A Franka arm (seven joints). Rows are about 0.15 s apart.
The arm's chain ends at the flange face. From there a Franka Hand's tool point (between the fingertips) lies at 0.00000 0.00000 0.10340 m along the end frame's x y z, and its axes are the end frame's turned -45 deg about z.
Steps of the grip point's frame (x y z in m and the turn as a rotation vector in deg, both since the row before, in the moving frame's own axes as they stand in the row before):
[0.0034 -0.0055 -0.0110 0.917 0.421 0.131]
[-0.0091 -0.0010 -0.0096 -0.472 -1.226 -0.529]
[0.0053 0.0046 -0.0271 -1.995 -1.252 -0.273]
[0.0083 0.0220 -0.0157 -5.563 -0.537 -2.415]
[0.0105 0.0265 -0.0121 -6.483 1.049 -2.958]
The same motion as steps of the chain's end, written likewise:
[-0.0009 -0.0046 -0.0110 0.946 -0.351 0.131]
[-0.0062 0.0036 -0.0096 -1.201 -0.533 -0.529]
[0.0060 -0.0046 -0.0270 -2.296 0.525 -0.273]
[0.0149 0.0021 -0.0152 -4.313 3.554 -2.415]
[0.0164 0.0046 -0.0114 -3.842 5.326 -2.958]

